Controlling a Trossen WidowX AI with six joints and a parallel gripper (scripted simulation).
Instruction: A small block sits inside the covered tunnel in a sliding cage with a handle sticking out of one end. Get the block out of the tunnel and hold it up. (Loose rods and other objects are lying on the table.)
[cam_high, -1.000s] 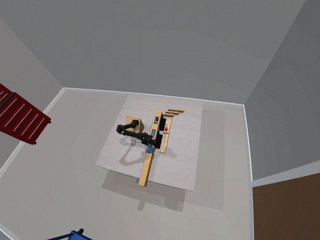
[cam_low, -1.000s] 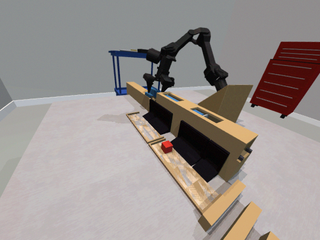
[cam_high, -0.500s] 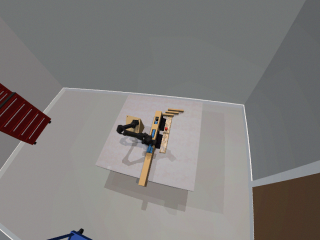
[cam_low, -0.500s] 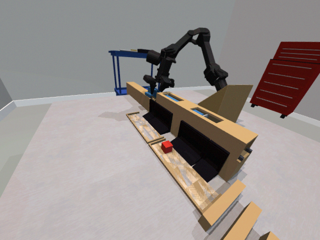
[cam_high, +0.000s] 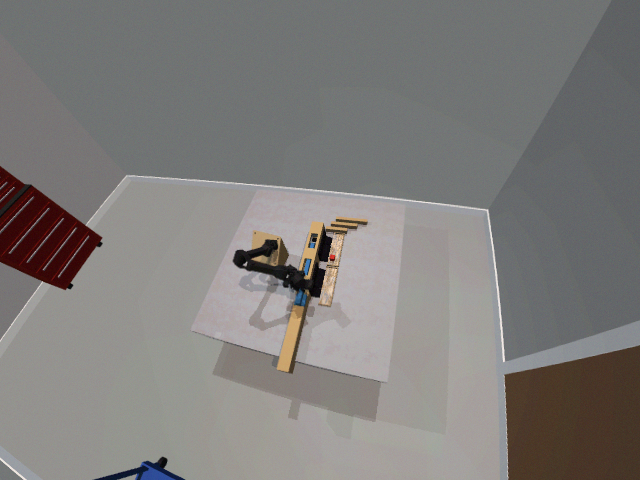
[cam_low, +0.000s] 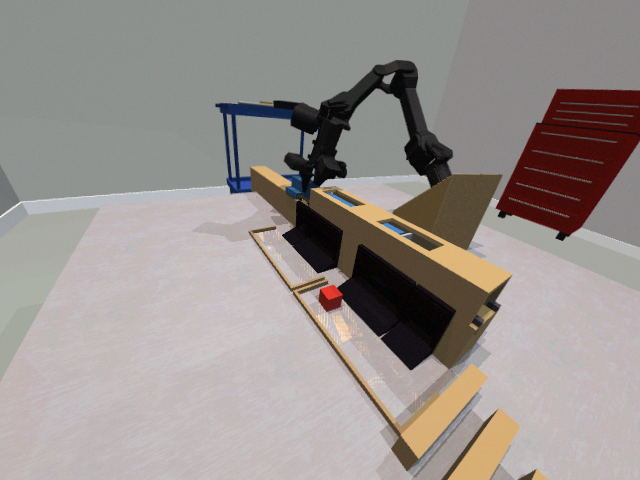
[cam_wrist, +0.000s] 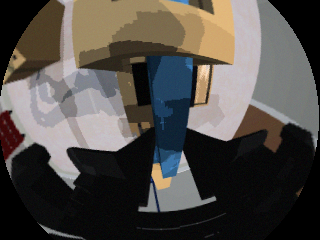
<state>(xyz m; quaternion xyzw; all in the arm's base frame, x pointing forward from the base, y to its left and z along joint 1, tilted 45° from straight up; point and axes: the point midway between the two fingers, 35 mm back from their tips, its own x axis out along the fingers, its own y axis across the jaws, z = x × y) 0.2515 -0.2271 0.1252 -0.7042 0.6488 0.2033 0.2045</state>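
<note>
Now: the tan covered tunnel 2 cm ahead of my gripper tip, 5 cm to the left of it and 5 cm below it.
</note>
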